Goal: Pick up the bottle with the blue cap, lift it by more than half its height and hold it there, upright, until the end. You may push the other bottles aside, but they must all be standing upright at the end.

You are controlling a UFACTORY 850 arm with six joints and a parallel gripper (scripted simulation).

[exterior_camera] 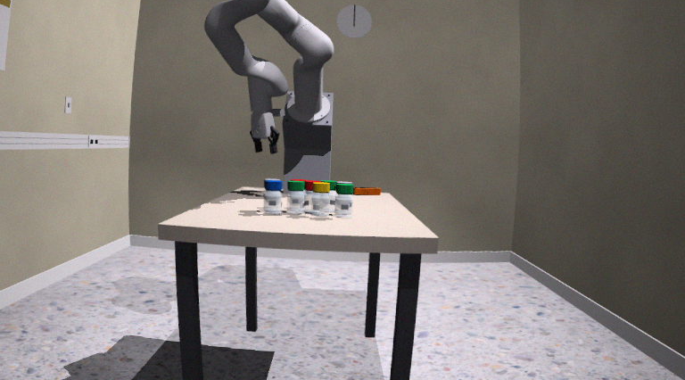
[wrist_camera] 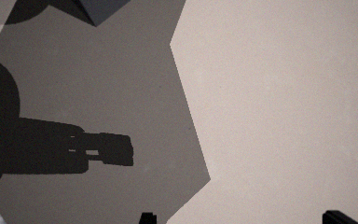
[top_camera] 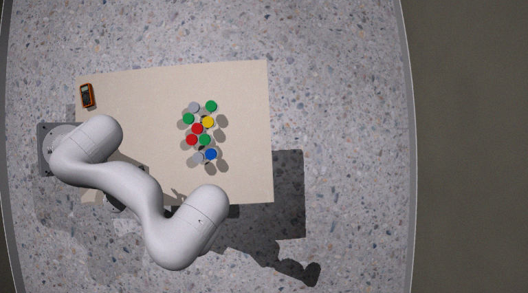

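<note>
My hand is 340 mm short of the blue-capped bottle, 80 mm to the right of it and 150 mm above it. From my hand the other things lie so: yellow-capped bottle (340 mm ahead, 230 mm to the left, 150 mm below).
</note>
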